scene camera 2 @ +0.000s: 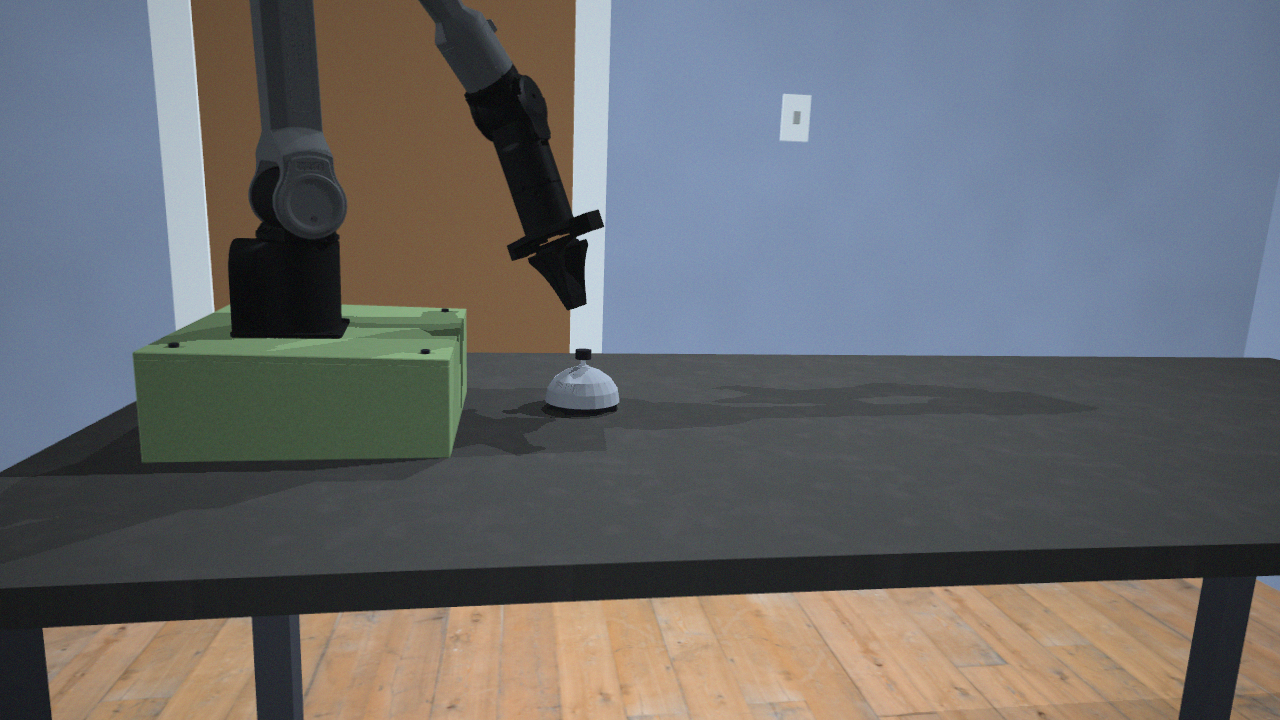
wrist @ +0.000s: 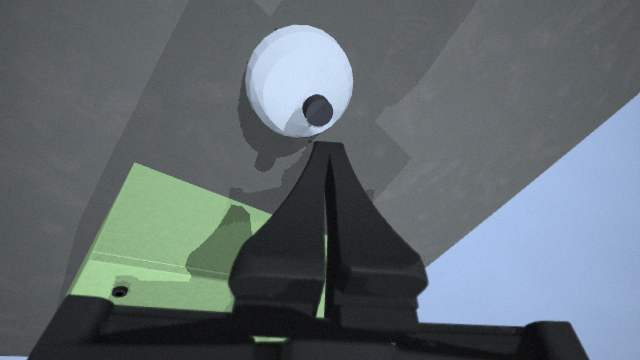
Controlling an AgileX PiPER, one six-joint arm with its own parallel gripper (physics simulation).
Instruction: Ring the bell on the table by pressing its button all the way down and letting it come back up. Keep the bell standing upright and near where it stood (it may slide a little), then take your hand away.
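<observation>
The bell is a pale, faceted dome (scene camera 2: 581,389) (wrist: 295,70) on a thin black base. It stands upright on the dark table (scene camera 2: 805,483) (wrist: 490,165). Its black button (scene camera 2: 583,354) (wrist: 318,110) stands raised on a short stem above the dome. My gripper (scene camera 2: 576,307) (wrist: 327,157) is shut, its fingertips together with nothing between them. It is tilted and hangs above the bell, with a visible gap between the tips and the button. In the wrist view the tips show just below the button and do not cover it.
A green box (scene camera 2: 295,407) (wrist: 165,220) carries the arm's base and stands left of the bell in the scene view. Shadows of the arm fall across the table around the bell. The table's front edge (scene camera 2: 716,573) runs across the lower part of the scene view.
</observation>
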